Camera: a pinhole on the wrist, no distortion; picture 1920 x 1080 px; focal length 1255.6 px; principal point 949.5 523.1 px. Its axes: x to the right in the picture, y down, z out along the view. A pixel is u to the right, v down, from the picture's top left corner.
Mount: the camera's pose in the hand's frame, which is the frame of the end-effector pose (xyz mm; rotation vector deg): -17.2 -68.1 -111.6 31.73 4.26 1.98
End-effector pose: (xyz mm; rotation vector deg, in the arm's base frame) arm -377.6 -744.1 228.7 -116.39 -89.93 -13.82
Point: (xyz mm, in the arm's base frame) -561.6 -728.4 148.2
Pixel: 505.7 793.1
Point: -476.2 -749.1 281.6
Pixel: 957.3 658.8
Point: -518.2 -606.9 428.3
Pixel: outside the picture
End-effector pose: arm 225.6 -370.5 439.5 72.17 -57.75 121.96
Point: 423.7 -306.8 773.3
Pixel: 1599.7 340.4
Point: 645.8 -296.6 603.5
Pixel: 750.0 230.5
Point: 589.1 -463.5 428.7
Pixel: 291.3 845.3
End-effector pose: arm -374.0 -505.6 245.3 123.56 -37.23 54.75
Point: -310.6 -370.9 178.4
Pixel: 620.2 102.6
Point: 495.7 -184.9 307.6
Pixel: outside the picture
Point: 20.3 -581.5 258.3
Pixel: 1775.8 701.2
